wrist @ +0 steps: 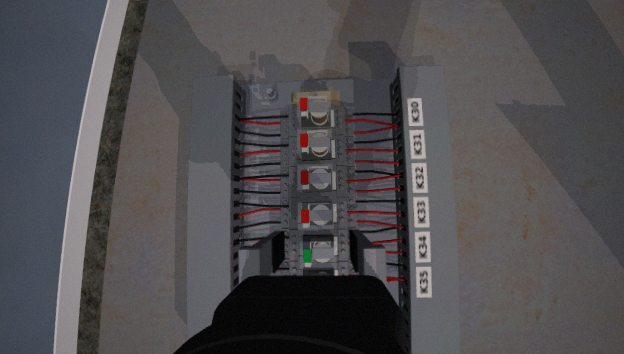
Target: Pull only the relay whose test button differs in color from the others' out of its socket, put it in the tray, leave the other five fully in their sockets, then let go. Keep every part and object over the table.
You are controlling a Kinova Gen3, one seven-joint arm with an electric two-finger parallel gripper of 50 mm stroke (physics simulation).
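Places are measured from the arm's base along level axes (x left, y back, z up), in millimetres.
Where they show: gripper, fingertip midpoint: (pixel 316 244).
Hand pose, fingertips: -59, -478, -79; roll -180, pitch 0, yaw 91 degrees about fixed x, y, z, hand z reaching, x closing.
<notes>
Each offset is from my fingertips to the top centre of the thing, as dx, dy, dz.
The relay with the green test button @(+8, +0, +5) (pixel 320 249) stands in the row beside label K34, between my open fingers. My gripper (pixel 316 244) is open, with one finger to the left and one to the right of that relay, apart from it. Four relays with red test buttons stand above it in the view, beside labels K30 to K33: the top one @(-111, -2, +4) (pixel 318 111), the second @(-82, -1, +4) (pixel 318 145), the third @(-52, -1, +4) (pixel 318 178) and the fourth @(-22, -1, +4) (pixel 319 215). A sliver of a further relay shows at the gripper body's edge, and its button is hidden. The tray does not show in the wrist view.
Grey slotted wire ducts flank the sockets, the left duct @(-6, -100, -23) (pixel 210 200) and the right duct @(-8, +99, -23) (pixel 431 150) with labels K30 to K35. Red and black wires run from the ducts to the sockets. The table's pale edge (pixel 82 175) runs along the left.
</notes>
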